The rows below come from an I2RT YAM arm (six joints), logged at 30 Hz.
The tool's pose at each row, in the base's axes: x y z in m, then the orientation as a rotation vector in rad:
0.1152, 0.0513, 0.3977, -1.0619, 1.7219, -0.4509
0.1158, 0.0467, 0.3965, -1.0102, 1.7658, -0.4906
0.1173, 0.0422, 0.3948, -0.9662, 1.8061, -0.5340
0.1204, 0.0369, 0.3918, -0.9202, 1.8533, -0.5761
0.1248, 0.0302, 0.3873, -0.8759, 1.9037, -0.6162
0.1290, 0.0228, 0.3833, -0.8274, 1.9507, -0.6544
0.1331, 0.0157, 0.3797, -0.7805, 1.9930, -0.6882
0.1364, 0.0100, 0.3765, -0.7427, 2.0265, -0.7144
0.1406, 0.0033, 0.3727, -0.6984, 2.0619, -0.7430
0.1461, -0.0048, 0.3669, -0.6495, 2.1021, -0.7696
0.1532, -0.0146, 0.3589, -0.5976, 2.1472, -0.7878
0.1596, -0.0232, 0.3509, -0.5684, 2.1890, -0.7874
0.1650, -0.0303, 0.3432, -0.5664, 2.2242, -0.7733
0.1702, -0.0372, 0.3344, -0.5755, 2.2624, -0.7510
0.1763, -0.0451, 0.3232, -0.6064, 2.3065, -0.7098
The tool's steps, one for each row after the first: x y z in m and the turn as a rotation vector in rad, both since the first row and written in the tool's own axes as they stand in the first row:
0.0044, -0.0019, 0.0002, 0.0325, 0.0506, 0.0273
0.0089, -0.0038, 0.0014, 0.0630, 0.1016, 0.0465
0.0147, -0.0058, 0.0045, 0.0899, 0.1584, 0.0687
0.0223, -0.0082, 0.0090, 0.1122, 0.2177, 0.0908
0.0302, -0.0112, 0.0131, 0.1362, 0.2740, 0.1151
0.0377, -0.0142, 0.0169, 0.1583, 0.3251, 0.1386
0.0439, -0.0165, 0.0202, 0.1751, 0.3659, 0.1576
0.0512, -0.0192, 0.0243, 0.1949, 0.4100, 0.1795
0.0606, -0.0219, 0.0301, 0.2130, 0.4578, 0.2057
0.0725, -0.0246, 0.0379, 0.2256, 0.5062, 0.2380
0.0834, -0.0263, 0.0454, 0.2193, 0.5419, 0.2637
0.0931, -0.0270, 0.0521, 0.1965, 0.5639, 0.2773
0.1032, -0.0267, 0.0591, 0.1630, 0.5839, 0.2881
0.1155, -0.0256, 0.0677, 0.1074, 0.5987, 0.2946

